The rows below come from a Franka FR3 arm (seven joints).
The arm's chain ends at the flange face. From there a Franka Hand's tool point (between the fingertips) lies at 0.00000 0.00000 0.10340 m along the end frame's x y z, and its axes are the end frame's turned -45 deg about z.
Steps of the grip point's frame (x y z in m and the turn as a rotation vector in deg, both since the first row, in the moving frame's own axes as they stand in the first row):
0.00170 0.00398 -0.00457 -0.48 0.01 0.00
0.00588 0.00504 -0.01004 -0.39 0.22 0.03
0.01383 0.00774 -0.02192 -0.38 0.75 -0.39
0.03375 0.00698 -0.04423 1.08 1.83 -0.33
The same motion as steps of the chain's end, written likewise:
0.00339 0.00101 -0.00457 -0.33 0.35 0.00
0.00694 -0.00081 -0.01004 -0.12 0.43 0.03
0.01381 -0.00383 -0.02191 0.26 0.80 -0.39
0.02785 -0.01521 -0.04416 2.06 0.53 -0.33

